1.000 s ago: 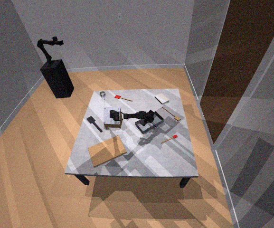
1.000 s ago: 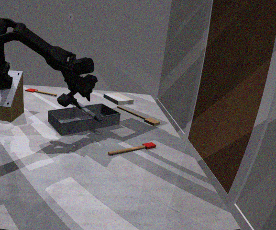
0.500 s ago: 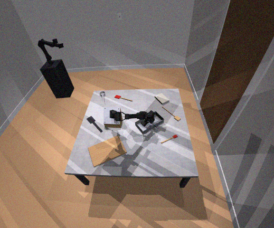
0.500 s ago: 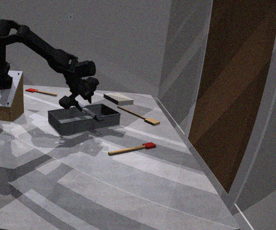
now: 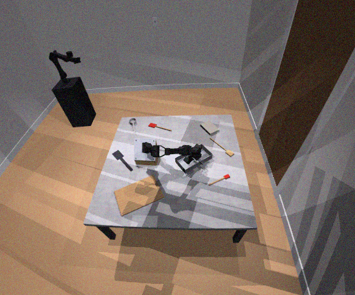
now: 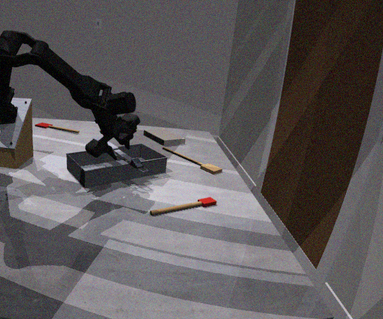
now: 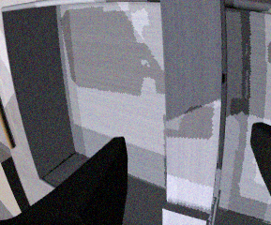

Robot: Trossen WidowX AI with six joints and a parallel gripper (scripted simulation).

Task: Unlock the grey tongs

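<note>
Now: gripper tip 2 cm past the roasting tin, 2 cm to the right of it and 4 cm above it. Round my gripper tip: dark flat tool 71 cm behind, 7 cm to the left, 6 cm below; then wooden board 50 cm behind, 31 cm to the right, 6 cm below; then grey block 19 cm ahead, 44 cm to the left, 5 cm below.
</note>
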